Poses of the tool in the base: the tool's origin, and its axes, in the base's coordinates. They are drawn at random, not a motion.
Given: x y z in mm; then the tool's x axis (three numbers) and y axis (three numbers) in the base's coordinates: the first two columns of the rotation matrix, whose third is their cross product.
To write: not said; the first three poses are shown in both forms.
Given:
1: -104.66 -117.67 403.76 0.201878 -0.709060 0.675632 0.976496 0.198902 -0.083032
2: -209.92 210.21 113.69 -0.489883 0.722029 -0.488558 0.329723 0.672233 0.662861
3: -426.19 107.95 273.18 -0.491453 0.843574 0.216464 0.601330 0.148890 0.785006
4: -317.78 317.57 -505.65 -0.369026 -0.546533 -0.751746 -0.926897 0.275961 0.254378
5: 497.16 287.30 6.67 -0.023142 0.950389 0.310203 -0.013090 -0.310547 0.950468
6: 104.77 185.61 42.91 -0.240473 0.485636 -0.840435 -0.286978 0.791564 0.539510
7: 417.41 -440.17 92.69 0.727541 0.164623 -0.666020 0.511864 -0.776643 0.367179
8: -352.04 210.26 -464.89 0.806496 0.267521 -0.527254 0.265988 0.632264 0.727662
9: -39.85 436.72 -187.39 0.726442 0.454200 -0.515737 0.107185 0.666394 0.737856
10: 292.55 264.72 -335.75 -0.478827 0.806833 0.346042 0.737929 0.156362 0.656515
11: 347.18 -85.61 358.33 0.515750 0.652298 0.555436 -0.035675 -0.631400 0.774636
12: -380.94 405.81 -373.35 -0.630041 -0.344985 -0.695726 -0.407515 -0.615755 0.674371
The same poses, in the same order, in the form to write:
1: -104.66 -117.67 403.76 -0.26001 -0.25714 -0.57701 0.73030
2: -209.92 210.21 113.69 0.31830 0.82606 0.25013 0.39210
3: -426.19 107.95 273.18 0.48479 0.74511 0.43650 0.13874
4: -317.78 317.57 -505.65 -0.49077 0.75057 0.34808 0.27318
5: 497.16 287.30 6.67 0.56298 0.41622 0.58166 0.41411
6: 104.77 185.61 42.91 0.06882 0.72163 0.31541 0.61239
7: 417.41 -440.17 92.69 0.88790 0.19047 -0.31615 0.27459
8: -352.04 210.26 -464.89 0.42880 0.31105 0.00045 0.84816
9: -39.85 436.72 -187.39 0.39517 0.35515 0.10317 0.84087
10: 292.55 264.72 -335.75 0.50869 0.75918 0.40380 0.04266
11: 347.18 -85.61 358.33 0.78255 0.19699 0.45091 0.38144
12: -380.94 405.81 -373.35 -0.42964 0.43787 0.78949 0.01980
